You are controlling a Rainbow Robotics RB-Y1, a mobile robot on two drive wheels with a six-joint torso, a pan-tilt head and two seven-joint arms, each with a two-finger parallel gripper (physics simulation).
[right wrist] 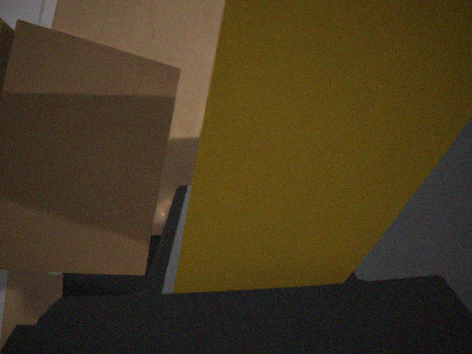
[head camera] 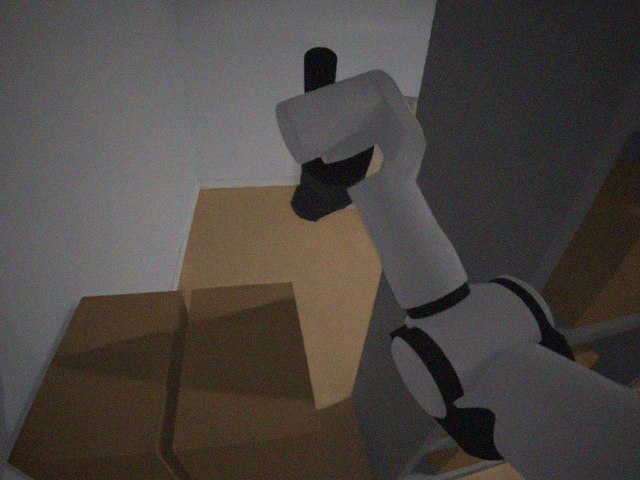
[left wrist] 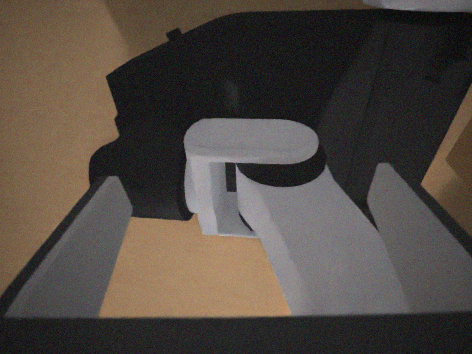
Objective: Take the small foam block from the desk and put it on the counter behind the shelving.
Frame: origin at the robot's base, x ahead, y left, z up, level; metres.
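Where they show: left gripper, fingertip midpoint: (left wrist: 245, 187); right gripper, fingertip midpoint: (head camera: 327, 210).
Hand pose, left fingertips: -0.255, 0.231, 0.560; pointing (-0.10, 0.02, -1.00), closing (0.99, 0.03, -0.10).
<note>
After its pixels a point has its place, as x, y, z.
The yellow foam block (right wrist: 300, 150) fills much of the right wrist view. My right gripper (right wrist: 240, 197) {0.452, -0.181, 1.178} (head camera: 316, 201) {0.452, -0.181, 1.178} is shut on it; one finger shows along the block's left edge, and the other is mostly hidden. In the head view the block is hidden behind the wrist, which is held out over the floor. My left gripper (left wrist: 245, 187) {-0.255, 0.231, 0.560} is open and empty, pointing down above the robot's own base. A tall grey panel of the shelving (head camera: 496, 129) {0.380, -0.429, 1.352} stands at the right of the head view. A pale sliver beside the arm may be the counter. The desk cannot be made out.
Two brown boxes (head camera: 118, 341) {0.532, 0.305, 0.810} (head camera: 242, 351) {0.451, 0.002, 0.810} stand side by side at the lower left, near the pale wall (head camera: 103, 155) {1.196, 0.443, 1.043}. One box (right wrist: 85, 165) {0.446, -0.006, 0.810} is at the left in the right wrist view. A strip of wooden floor (head camera: 258, 237) {2.044, -0.173, 0.000} runs between the boxes, the wall and the grey panel.
</note>
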